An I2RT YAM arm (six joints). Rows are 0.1 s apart.
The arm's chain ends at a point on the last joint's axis. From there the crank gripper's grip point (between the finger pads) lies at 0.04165 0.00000 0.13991 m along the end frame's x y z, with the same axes.
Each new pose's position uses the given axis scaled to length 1; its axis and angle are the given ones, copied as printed.
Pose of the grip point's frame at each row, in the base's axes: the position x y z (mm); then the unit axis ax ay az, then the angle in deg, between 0 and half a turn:
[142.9, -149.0, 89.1, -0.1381, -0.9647, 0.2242, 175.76]
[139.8, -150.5, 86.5, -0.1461, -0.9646, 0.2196, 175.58]
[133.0, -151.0, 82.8, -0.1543, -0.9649, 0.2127, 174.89]
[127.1, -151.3, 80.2, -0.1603, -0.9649, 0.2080, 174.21]
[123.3, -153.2, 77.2, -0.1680, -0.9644, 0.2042, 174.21]
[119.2, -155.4, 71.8, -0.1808, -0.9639, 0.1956, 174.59]
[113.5, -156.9, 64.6, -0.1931, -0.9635, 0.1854, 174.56]
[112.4, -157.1, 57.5, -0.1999, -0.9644, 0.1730, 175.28]
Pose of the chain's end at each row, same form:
[201.5, -101.8, 214.2, -0.1381, -0.9647, 0.2242, 175.76]
[198.9, -105.3, 212.1, -0.1461, -0.9646, 0.2196, 175.58]
[193.7, -108.8, 208.7, -0.1543, -0.9649, 0.2127, 174.89]
[189.3, -111.3, 206.0, -0.1603, -0.9649, 0.2080, 174.21]
[185.6, -114.9, 203.6, -0.1680, -0.9644, 0.2042, 174.21]
[180.5, -120.4, 199.6, -0.1808, -0.9639, 0.1956, 174.59]
[174.6, -125.8, 193.5, -0.1931, -0.9635, 0.1854, 174.56]
[171.3, -129.4, 188.1, -0.1999, -0.9644, 0.1730, 175.28]

